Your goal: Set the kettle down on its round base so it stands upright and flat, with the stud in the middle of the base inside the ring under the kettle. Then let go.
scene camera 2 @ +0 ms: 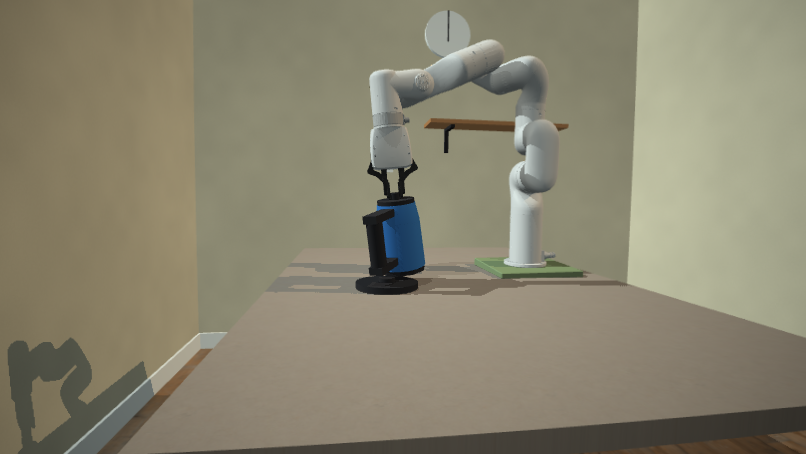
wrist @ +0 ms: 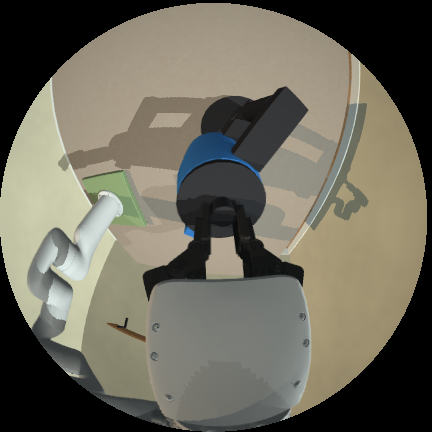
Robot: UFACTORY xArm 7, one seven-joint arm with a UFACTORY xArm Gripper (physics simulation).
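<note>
The blue kettle has a black lid and a black handle on the left in the scene view. It hangs slightly tilted, its lower end a little to the right, just above the round base. The black round base lies flat on the table, partly under the kettle and set off to the left of the kettle's bottom in the scene view. My gripper points down and is shut on the knob of the kettle's lid. The base's stud and the ring under the kettle cannot be made out clearly.
The arm's foot stands on a green plate at the right of the table in the scene view. A wooden shelf and a round clock are on the back wall. Walls stand to the left and right.
</note>
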